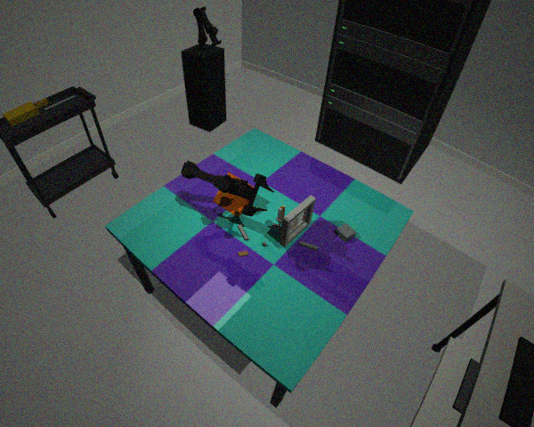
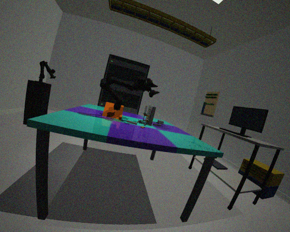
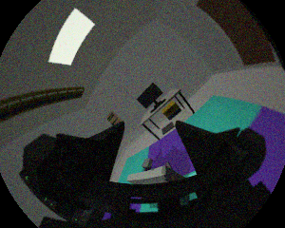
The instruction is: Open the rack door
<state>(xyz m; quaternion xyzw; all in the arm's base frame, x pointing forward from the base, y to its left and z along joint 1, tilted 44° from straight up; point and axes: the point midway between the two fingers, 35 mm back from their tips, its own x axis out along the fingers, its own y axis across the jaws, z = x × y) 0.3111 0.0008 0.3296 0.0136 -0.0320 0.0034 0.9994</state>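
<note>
My gripper tip is 260 mm above the upright handle, 160 mm to the right of it and 20 mm past it. Round my gripper tip: small tan block 370 mm below, 90 mm behind, 70 mm to the right; small cube 370 mm below, 30 mm to the left, 30 mm behind; grey box 360 mm below, 340 mm to the left, 300 mm ahead.
</note>
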